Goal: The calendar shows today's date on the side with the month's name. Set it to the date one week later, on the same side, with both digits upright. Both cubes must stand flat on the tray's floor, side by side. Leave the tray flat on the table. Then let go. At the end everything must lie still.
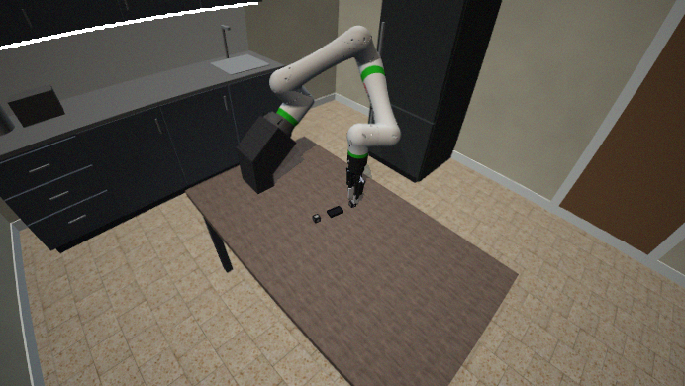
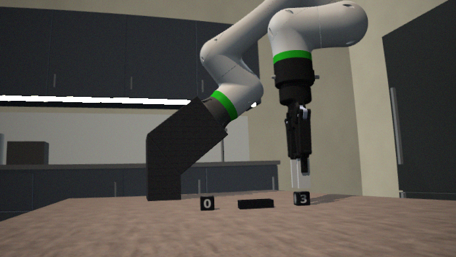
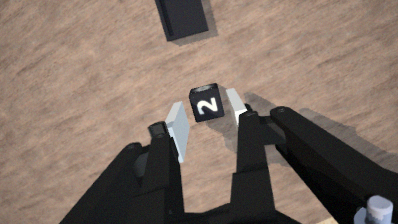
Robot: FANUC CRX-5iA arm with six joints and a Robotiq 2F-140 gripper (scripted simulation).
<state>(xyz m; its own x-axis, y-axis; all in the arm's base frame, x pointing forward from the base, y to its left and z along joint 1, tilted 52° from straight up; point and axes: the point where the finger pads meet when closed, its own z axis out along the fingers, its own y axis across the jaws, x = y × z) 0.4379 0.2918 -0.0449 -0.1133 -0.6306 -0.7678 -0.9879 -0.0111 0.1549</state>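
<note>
Right now my hand is 6 cm above the cube. Also, from my hand: black tray: 11 cm to the right, 6 cm below, 1 cm behind.
</note>
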